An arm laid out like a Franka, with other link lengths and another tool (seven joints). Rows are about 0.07 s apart.
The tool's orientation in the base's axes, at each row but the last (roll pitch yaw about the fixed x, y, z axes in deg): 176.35 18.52 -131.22; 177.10 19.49 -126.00; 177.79 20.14 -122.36; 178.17 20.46 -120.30; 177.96 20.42 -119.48; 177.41 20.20 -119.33; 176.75 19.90 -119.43
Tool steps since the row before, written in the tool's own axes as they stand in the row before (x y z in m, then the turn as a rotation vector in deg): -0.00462 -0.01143 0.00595 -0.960 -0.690 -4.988; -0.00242 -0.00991 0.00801 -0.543 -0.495 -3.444; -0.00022 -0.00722 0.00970 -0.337 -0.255 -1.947; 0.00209 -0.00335 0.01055 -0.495 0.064 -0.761; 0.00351 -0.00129 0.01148 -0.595 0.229 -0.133; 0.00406 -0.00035 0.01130 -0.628 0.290 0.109; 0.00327 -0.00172 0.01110 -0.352 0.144 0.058
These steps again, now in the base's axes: 0.01258 -0.00238 -0.00485 0.324 -1.157 4.983; 0.01069 -0.00144 -0.00721 0.172 -0.901 3.400; 0.00773 -0.00059 -0.00929 0.091 -0.472 1.933; 0.00349 0.00000 -0.01071 0.065 0.190 0.888; 0.00113 0.00020 -0.01202 0.055 0.553 0.340; -0.00009 0.00016 -0.01201 0.048 0.687 0.127; 0.00131 0.00010 -0.01163 0.043 0.375 0.073
